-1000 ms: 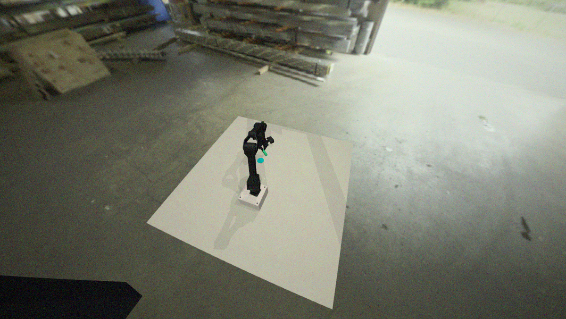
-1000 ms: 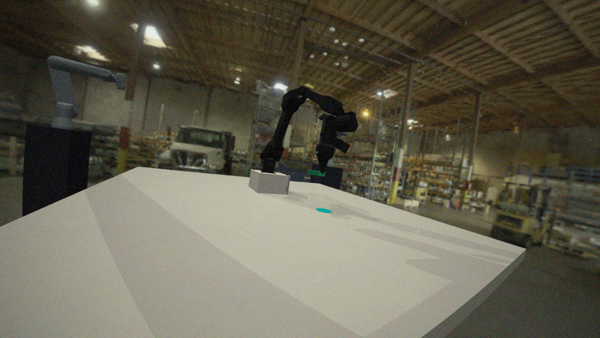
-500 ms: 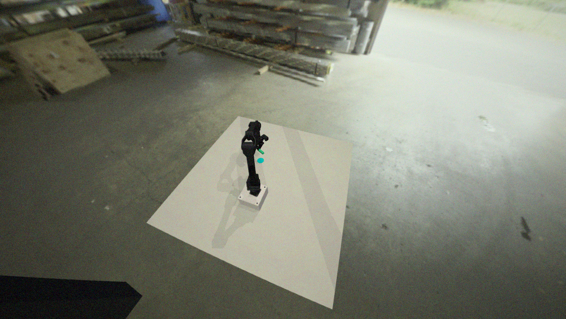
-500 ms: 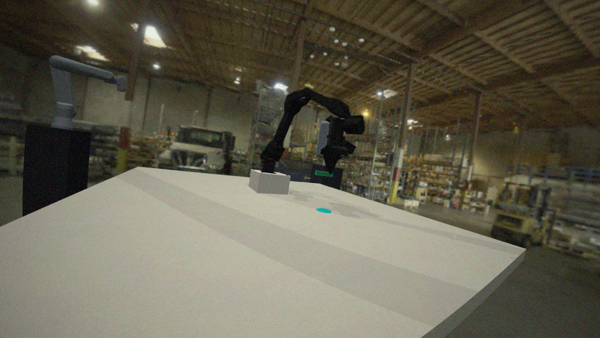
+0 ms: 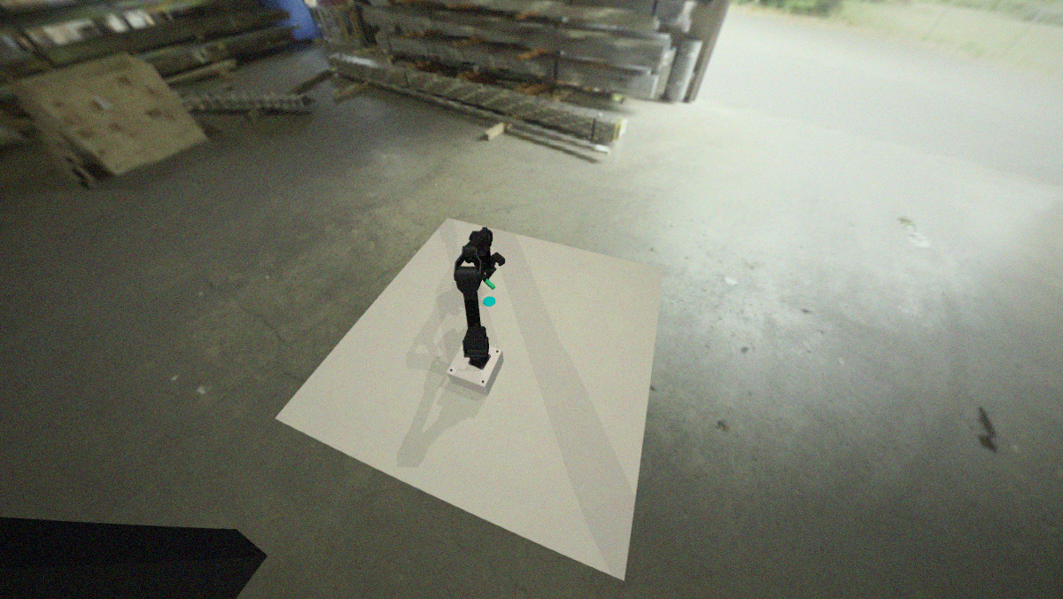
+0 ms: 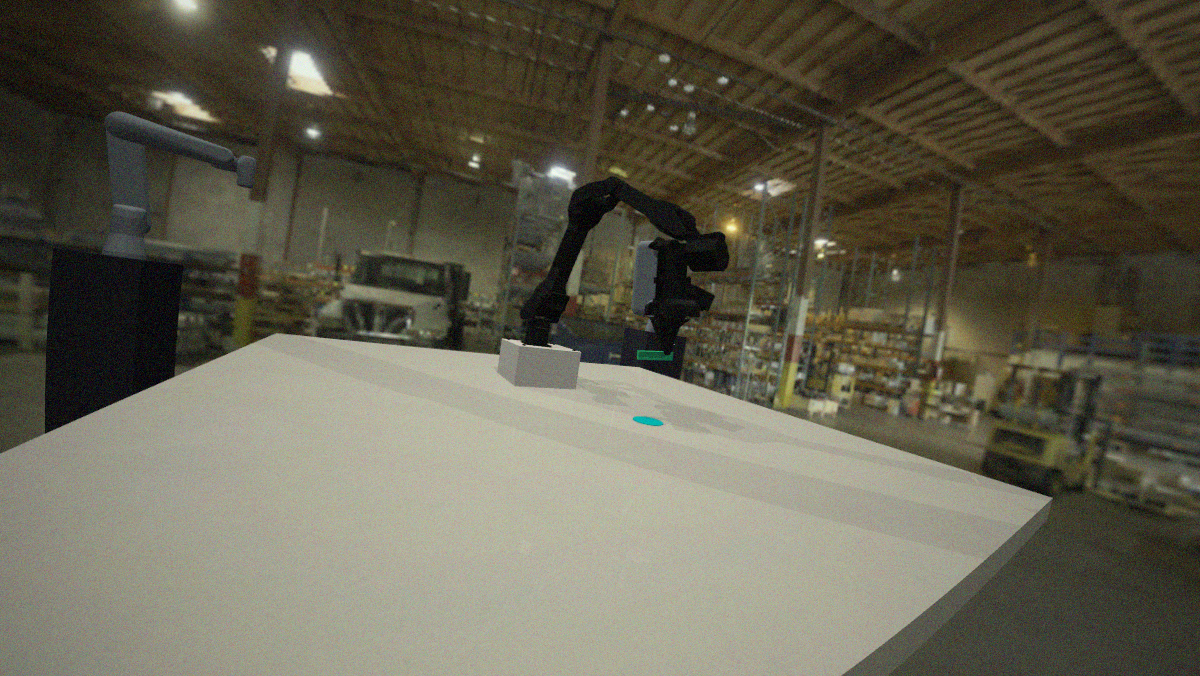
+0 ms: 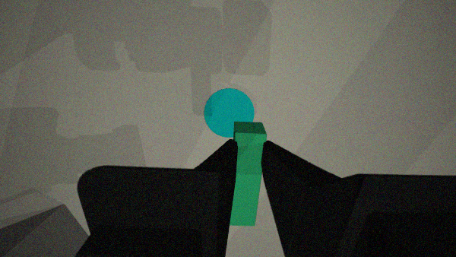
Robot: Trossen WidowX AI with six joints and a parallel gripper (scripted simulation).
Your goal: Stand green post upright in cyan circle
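Now: the cyan circle 140 mm below my gripper tip, 10 mm to the right of it and 10 mm behind it. The rest, counted from my gripper tip: green post 20 mm to the right, 10 mm below, 10 mm behind.
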